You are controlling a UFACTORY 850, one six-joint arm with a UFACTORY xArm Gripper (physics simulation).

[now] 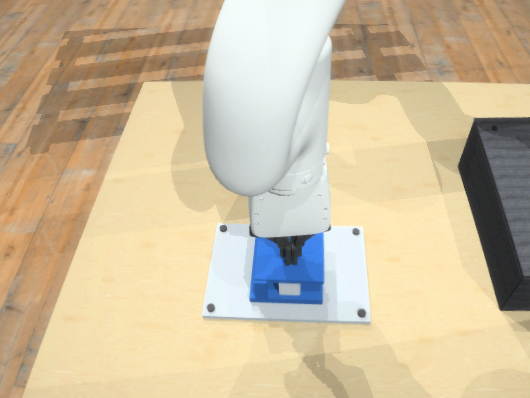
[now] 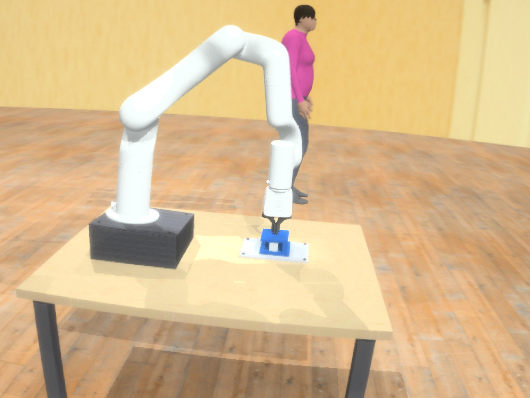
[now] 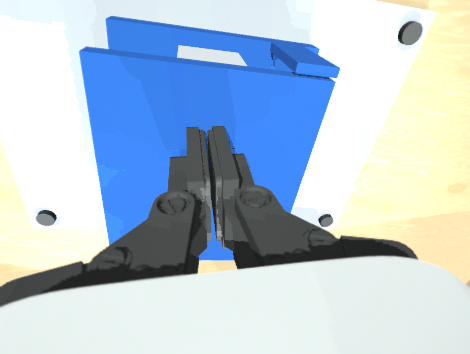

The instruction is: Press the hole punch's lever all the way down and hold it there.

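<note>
The blue hole punch stands on a white plate (image 1: 230, 280) (image 2: 250, 251) (image 3: 35, 125). Its blue lever (image 1: 310, 262) (image 2: 282, 234) (image 3: 140, 115) is a broad flat panel, lying about level above the blue base (image 1: 315, 295) (image 2: 275, 252) (image 3: 150, 35). A light grey block (image 1: 289, 289) (image 2: 273, 247) (image 3: 210, 54) shows in the gap between lever and base. My gripper (image 1: 291, 262) (image 2: 275, 232) (image 3: 206, 155) is shut and empty, pointing down with its fingertips at the top of the lever, near its middle; they look to be touching it.
The plate has dark bolts at its corners and lies on the wooden table (image 1: 125, 300) (image 2: 225, 300). The arm's black base box (image 1: 485, 215) (image 2: 135, 245) stands on the same table. A person in a pink top (image 2: 300, 65) stands on the floor behind the table.
</note>
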